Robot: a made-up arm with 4 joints.
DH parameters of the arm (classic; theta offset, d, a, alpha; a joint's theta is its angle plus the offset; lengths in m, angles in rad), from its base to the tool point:
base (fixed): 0.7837 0 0.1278 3.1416
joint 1: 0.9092 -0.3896 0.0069 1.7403
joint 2: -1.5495 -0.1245 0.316 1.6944
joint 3: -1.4 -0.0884 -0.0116 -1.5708
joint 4: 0 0.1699 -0.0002 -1.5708
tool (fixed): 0 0.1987 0 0
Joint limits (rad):
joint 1: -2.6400..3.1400
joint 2: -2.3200..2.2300
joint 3: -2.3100..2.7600
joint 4: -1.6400..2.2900
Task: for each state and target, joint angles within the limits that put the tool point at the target. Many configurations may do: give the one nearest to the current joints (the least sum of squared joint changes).
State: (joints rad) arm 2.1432 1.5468 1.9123 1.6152
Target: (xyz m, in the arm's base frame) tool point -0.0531 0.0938 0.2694
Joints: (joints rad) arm 1.9766 1.4037 2.2012 1.5006
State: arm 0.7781 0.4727 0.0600 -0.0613
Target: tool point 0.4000 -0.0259 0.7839
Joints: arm 0.1745 0.1330 0.2893 0.2998
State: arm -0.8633 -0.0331 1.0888 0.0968
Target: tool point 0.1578 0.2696 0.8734
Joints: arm -1.6252 -0.2009 0.8503 -0.3115
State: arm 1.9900 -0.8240 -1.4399 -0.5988
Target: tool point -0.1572 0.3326 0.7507
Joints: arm 2.0896 -0.9010 -1.3666 -0.4799
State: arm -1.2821 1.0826 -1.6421 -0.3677
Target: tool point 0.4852 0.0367 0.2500
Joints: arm -0.6508 0.9358 -1.7385 -0.7281
